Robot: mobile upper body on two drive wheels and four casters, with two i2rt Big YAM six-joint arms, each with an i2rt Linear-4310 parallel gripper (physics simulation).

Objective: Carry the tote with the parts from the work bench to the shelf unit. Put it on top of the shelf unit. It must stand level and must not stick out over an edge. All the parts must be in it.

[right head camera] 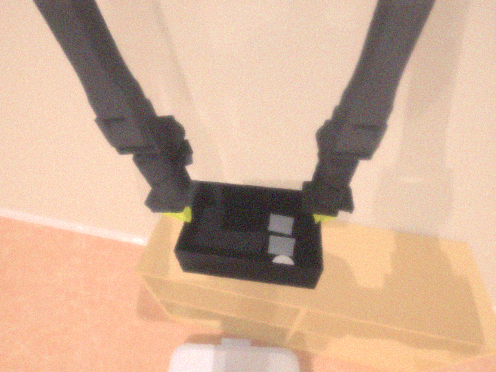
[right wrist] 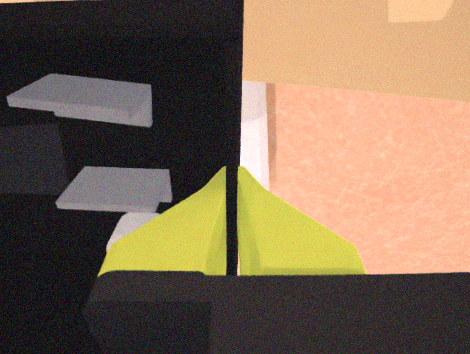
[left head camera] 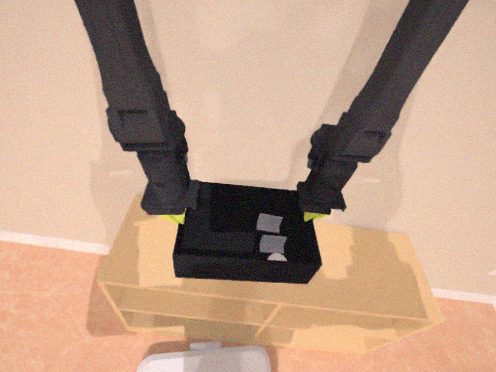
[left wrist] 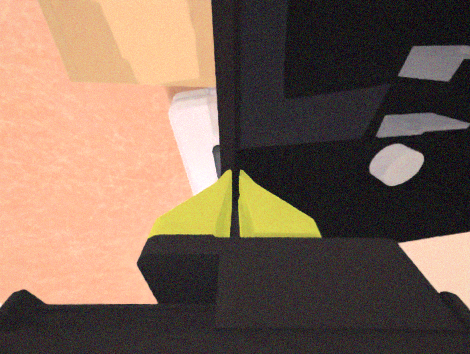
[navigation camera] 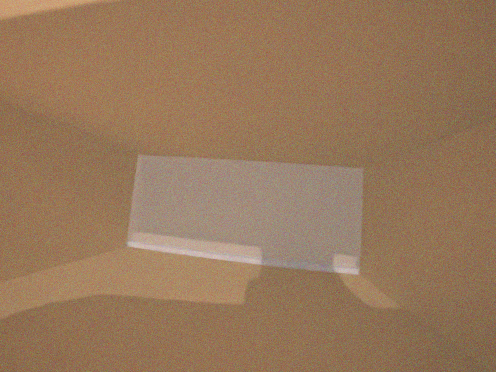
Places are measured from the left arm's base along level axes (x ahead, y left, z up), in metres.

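Where they show: left gripper, fingertip midpoint: (right head camera: 188,220) (left head camera: 181,222) (left wrist: 235,177); right gripper, fingertip midpoint: (right head camera: 316,221) (right wrist: 233,178) (left head camera: 305,219).
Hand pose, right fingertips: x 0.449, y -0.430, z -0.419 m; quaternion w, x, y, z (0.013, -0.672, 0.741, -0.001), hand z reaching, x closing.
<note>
Each offset is from my right fingertips to the top centre of the thing.
The black tote @[dx -0.020, dy +0.150, dz +0.034 m] (left head camera: 246,236) hangs between my two grippers over the top of the wooden shelf unit (left head camera: 364,280), left of its middle. I cannot tell whether its bottom touches the top. Two grey blocks @[dx +0.020, dy +0.079, dz -0.025 m] (left head camera: 269,223) @[dx -0.042, dy +0.081, dz -0.025 m] (left head camera: 272,243) and a pale disc @[dx -0.093, dy +0.080, dz -0.040 m] (left head camera: 277,257) lie inside it at the right. My left gripper (left head camera: 176,218) is shut on the tote's left wall, which shows between its yellow-green fingers in the left wrist view (left wrist: 234,207). My right gripper (left head camera: 314,215) is shut on the right wall, as the right wrist view (right wrist: 231,225) shows.
The shelf unit stands against a beige wall with a white skirting board (left head camera: 84,245). My pale base (left head camera: 206,358) is close to its front. The navigation view shows only the shelf's wood and a grey panel (navigation camera: 246,214) close up.
</note>
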